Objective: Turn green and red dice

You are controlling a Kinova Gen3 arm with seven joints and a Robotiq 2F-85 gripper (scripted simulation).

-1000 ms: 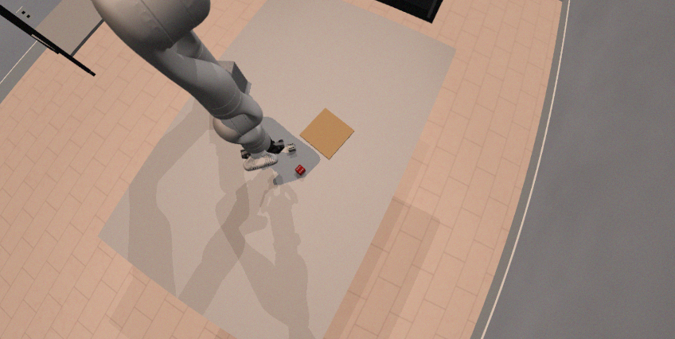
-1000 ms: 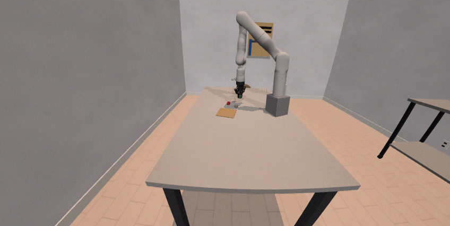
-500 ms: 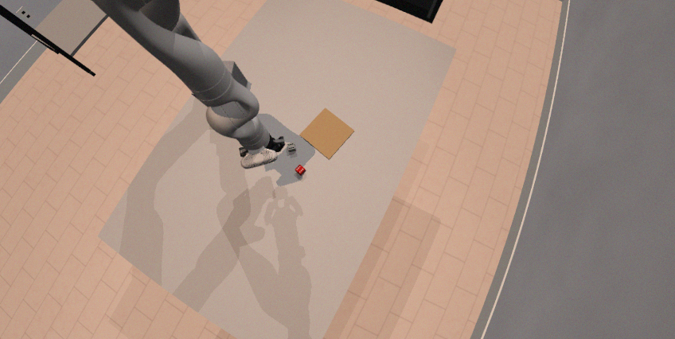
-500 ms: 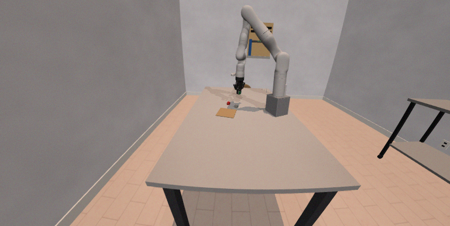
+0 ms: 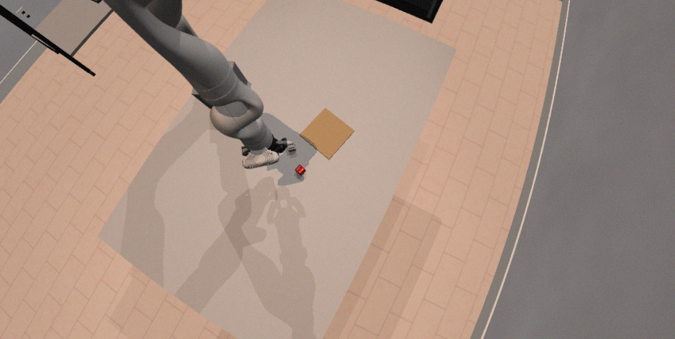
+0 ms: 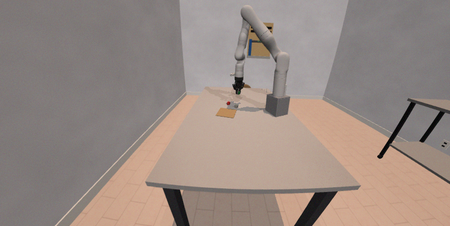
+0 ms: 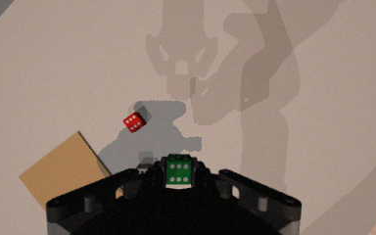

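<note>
Now: the tan mat 10 cm ahead of my hand, 18 cm to the left of it and 12 cm below it. From my hand the other things lie so: white die (2 cm ahead, 7 cm to the left, 11 cm below); green die (1 cm below); red die (8 cm ahead, 2 cm to the left, 11 cm below).
</note>
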